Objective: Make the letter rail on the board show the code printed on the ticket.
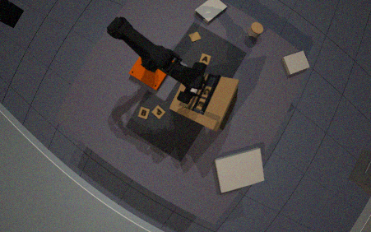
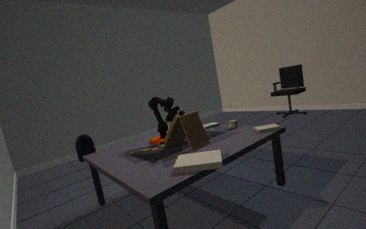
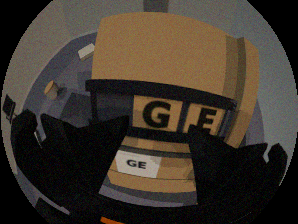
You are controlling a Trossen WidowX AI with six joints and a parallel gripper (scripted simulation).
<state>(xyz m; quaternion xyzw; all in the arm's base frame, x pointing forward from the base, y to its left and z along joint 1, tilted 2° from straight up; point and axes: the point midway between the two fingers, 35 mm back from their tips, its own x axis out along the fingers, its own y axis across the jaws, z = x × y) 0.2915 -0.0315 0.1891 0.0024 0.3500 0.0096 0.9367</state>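
Now: gripper tip 50 mm past the white ticket, 20 mm to the right of it and 90 mm above it. From my gripper tip the other things lie so: small cup (120 mm ahead, 540 mm to the left, 150 mm below); then white slab (410 mm ahead, 280 mm to the right, 170 mm below); then dark mat (120 mm behind, 10 mm to the left, 180 mm below).
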